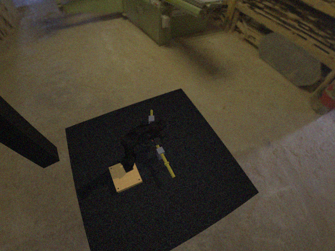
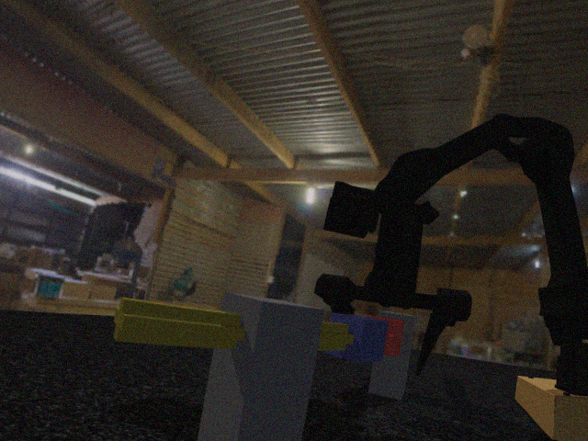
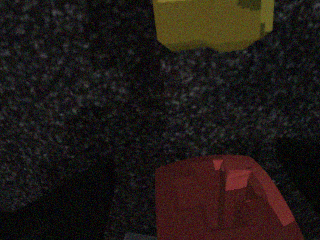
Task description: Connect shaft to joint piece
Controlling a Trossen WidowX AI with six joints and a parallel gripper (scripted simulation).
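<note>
My gripper tip is now 1 cm to the right of the red joint piece and 4 cm below it.
</note>
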